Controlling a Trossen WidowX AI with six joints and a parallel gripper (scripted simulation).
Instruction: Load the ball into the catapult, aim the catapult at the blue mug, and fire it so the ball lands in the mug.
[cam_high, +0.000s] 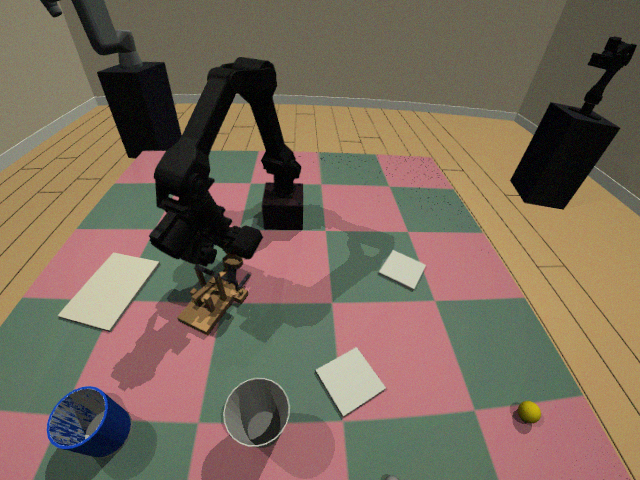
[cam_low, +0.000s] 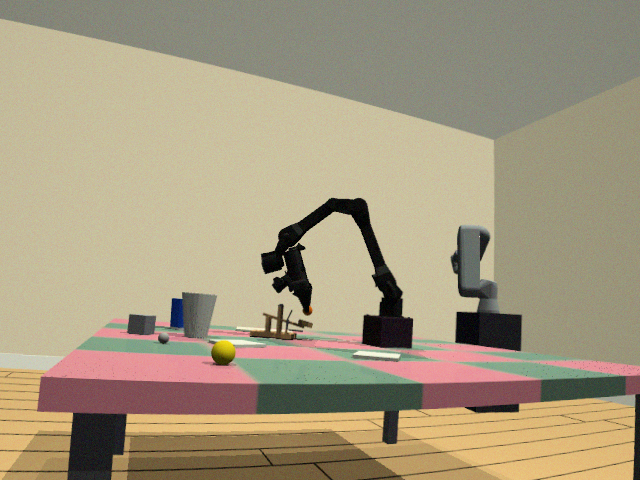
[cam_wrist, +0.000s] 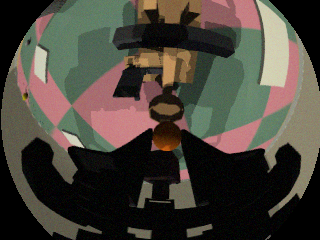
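My gripper tip is now 10 mm below the orange ball. The rest, counted from my gripper tip: blue mug (400 mm ahead, 100 mm to the right, 60 mm below); grey cup (330 mm ahead, 170 mm to the left, 60 mm below); wooden catapult (60 mm ahead, 40 mm below).
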